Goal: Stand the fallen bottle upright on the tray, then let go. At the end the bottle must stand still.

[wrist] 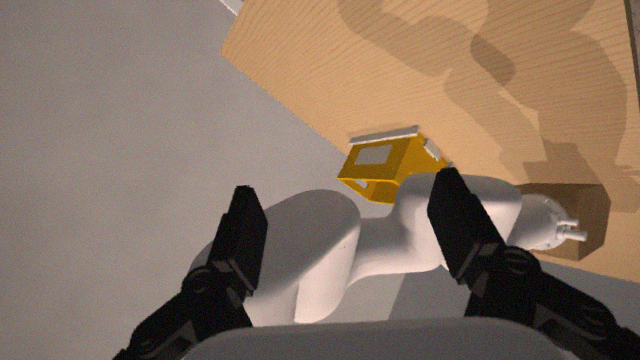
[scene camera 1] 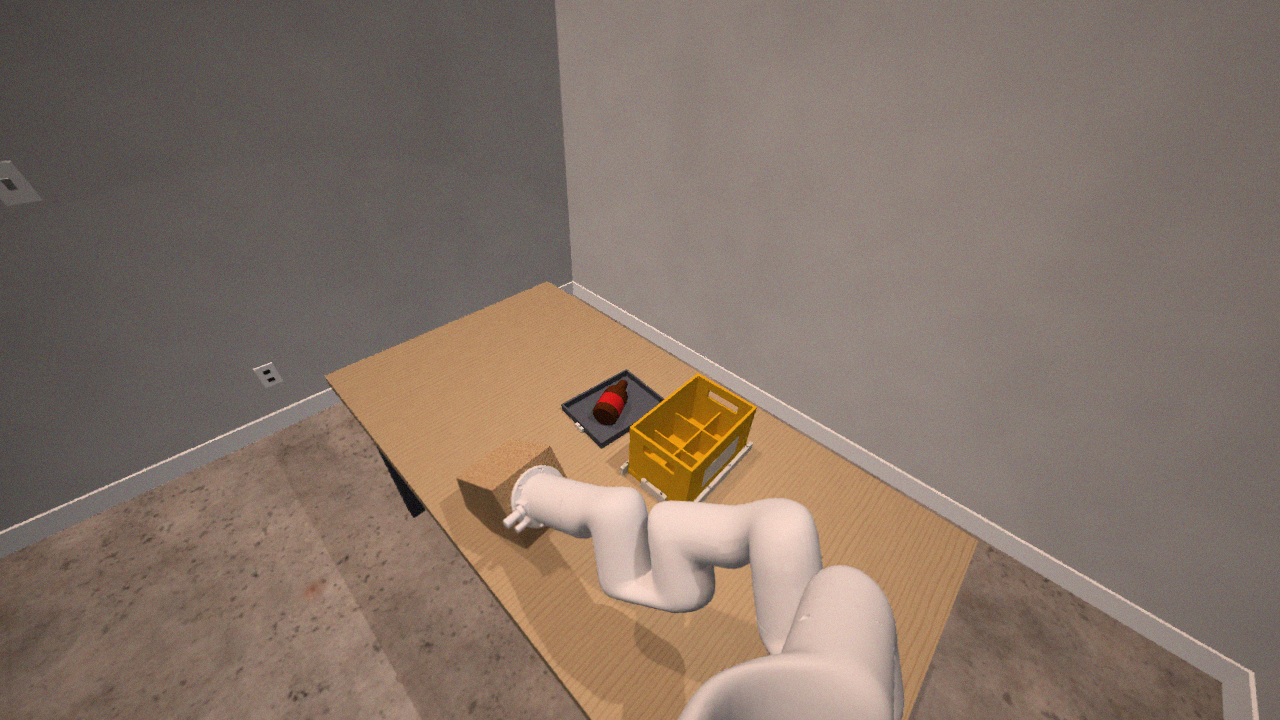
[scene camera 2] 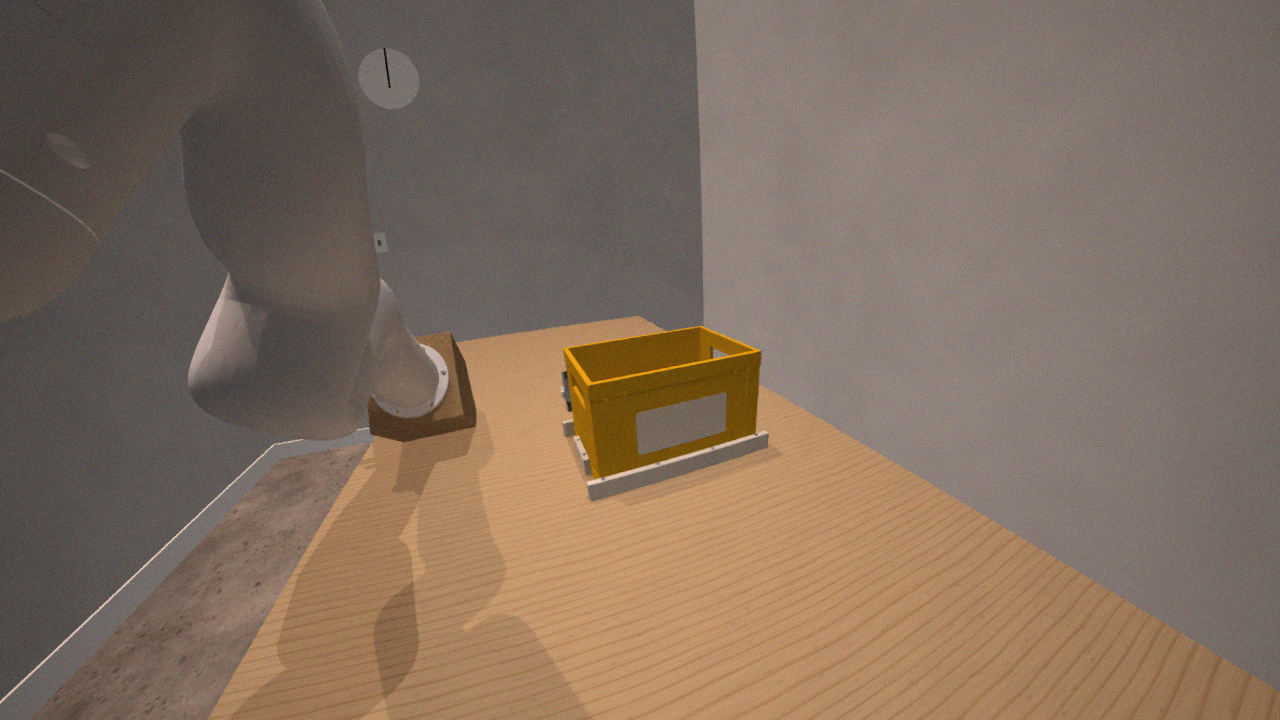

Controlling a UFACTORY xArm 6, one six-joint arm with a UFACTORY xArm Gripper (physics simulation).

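Seen in the pictures: gripper, between the fingertips: (wrist: 344, 196); arm's base, origin of its link: (wrist: 535, 221) (scene camera 1: 538, 496) (scene camera 2: 411, 380).
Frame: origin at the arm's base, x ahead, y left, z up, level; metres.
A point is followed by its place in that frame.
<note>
The brown bottle with a red label (scene camera 1: 610, 403) {x 0.360, y 0.126, z -0.082 m} lies on its side on the dark tray (scene camera 1: 580, 425) {x 0.284, y 0.169, z -0.141 m} in scene camera 1, its neck pointing toward the back. The bottle does not show in scene camera 2 or in the wrist view. A small dark part of the tray (scene camera 2: 566, 391) {x 0.281, y 0.131, z -0.133 m} shows behind the crate in scene camera 2. My gripper (wrist: 344, 196) {x -0.149, y -0.589, z 0.238 m} is open, with nothing between its fingers. It is high up and away from the bottle; the wrist view looks past the fingers at my own arm. The gripper does not show in the two scene views.
A yellow crate with dividers (scene camera 1: 637, 465) {x 0.259, y -0.058, z -0.102 m} (scene camera 2: 671, 425) {x 0.368, y -0.217, z -0.072 m} (wrist: 378, 162) {x 0.343, y -0.216, z -0.044 m} stands right beside the tray, with white strips at its base. The arm is mounted on a brown block (scene camera 1: 487, 501) {x -0.075, y 0.073, z -0.007 m} (scene camera 2: 465, 407) {x 0.075, y 0.007, z -0.069 m} (wrist: 595, 215) {x -0.075, y 0.093, z -0.069 m} at the table's edge. Walls (scene camera 1: 895, 223) rise behind the table.
</note>
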